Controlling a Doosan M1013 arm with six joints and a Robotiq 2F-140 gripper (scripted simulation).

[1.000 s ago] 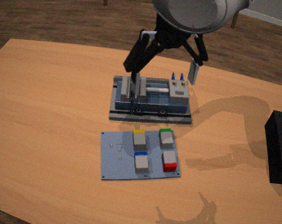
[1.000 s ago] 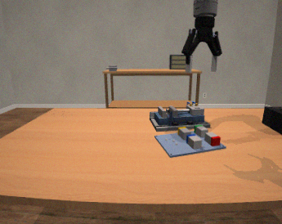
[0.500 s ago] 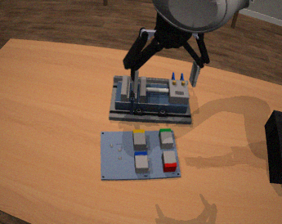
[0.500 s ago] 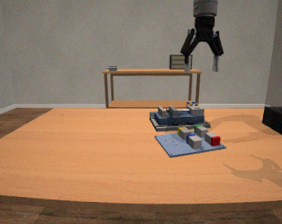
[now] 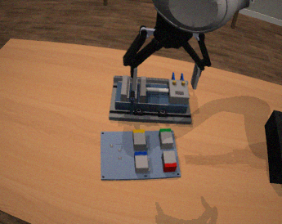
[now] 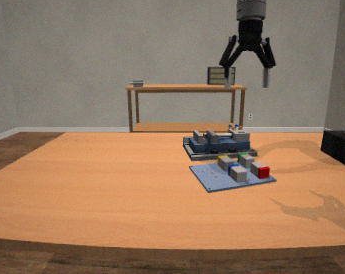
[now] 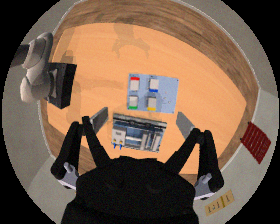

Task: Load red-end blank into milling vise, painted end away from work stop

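Now: the blue-ended blank 290 mm below my hand, 50 mm to the left of it and 40 mm ahead of it. From my hand the other things lie so: green-ended blank 290 mm below, 50 mm to the right, 50 mm behind; yellow-ended blank 290 mm below, 40 mm to the right, 40 mm ahead; hose block 240 mm below, 220 mm to the right, 100 mm behind.
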